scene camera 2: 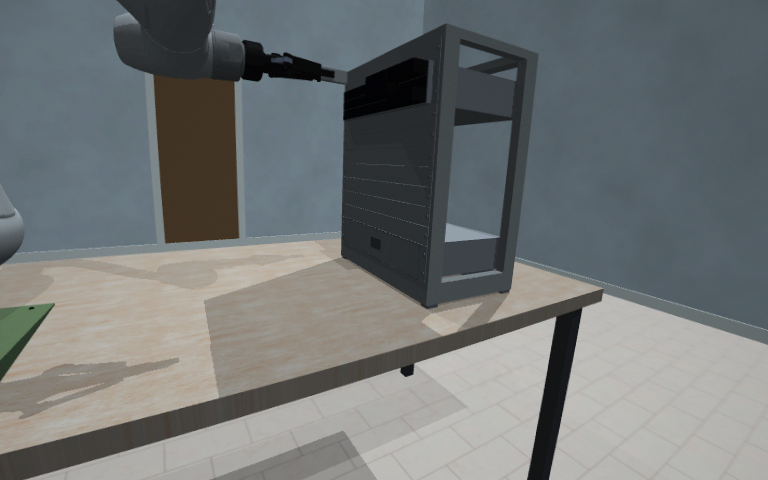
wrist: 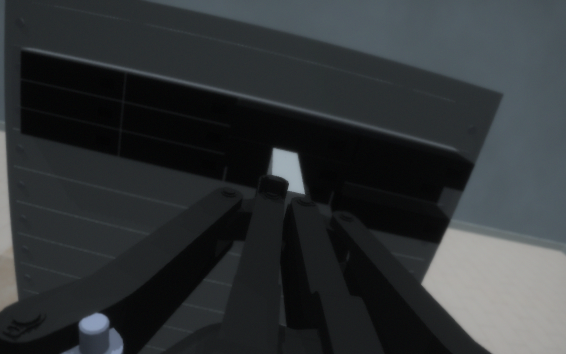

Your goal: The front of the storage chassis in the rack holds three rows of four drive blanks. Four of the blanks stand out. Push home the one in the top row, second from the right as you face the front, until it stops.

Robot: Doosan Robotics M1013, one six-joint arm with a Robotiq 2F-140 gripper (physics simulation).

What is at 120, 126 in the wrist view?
A grey rack.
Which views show the gripper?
Scene camera 2 and the wrist view: all of them.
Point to a grey rack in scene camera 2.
At 400, 108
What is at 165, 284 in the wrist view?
The gripper.
